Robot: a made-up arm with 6 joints.
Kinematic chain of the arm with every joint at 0, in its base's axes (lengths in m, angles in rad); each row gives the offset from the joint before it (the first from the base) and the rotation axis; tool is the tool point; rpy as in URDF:
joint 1: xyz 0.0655 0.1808 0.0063 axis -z
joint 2: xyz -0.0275 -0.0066 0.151 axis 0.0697 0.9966 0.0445
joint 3: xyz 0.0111 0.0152 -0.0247 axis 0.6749 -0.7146 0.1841
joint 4: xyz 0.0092 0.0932 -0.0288 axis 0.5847 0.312 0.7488
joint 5: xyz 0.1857 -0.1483 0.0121 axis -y
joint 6: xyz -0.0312 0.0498 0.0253 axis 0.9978 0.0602 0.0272
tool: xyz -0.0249 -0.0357 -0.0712 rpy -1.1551 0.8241 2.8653
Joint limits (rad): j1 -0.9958..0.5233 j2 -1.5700..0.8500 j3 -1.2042..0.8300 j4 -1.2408..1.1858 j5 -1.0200..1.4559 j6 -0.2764..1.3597
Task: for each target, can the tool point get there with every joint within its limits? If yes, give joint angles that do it. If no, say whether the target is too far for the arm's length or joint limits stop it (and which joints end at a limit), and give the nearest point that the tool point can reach.
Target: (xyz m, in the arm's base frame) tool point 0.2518 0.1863 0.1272
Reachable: yes | joints -0.4461 -0.8635 -0.6940 0.4036 -0.1041 -0.0983
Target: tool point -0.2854 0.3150 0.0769
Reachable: no: joint limits stop it (at a limit: joint 1, joint 2, joint 4, joint 6) | nearest point -0.1793 0.3320 0.0235 | short by 0.120 m
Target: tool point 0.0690 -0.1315 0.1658
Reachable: no: joint limits stop it (at a limit: joint 1, joint 3, joint 5, joint 6) | nearest point 0.1066 -0.0657 0.1686 | short by 0.076 m
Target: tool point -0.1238 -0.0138 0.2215
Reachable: no: joint limits stop it (at a limit: joint 2, joint 4, joint 5) | nearest point -0.0539 0.0581 0.2045 | short by 0.102 m
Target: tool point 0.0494 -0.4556 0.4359
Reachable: no: too far | nearest point 0.1165 -0.0670 0.2489 | short by 0.436 m
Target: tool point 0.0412 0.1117 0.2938
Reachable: yes | joints -0.0876 -0.9701 -1.0409 -1.0151 1.1857 -0.1143
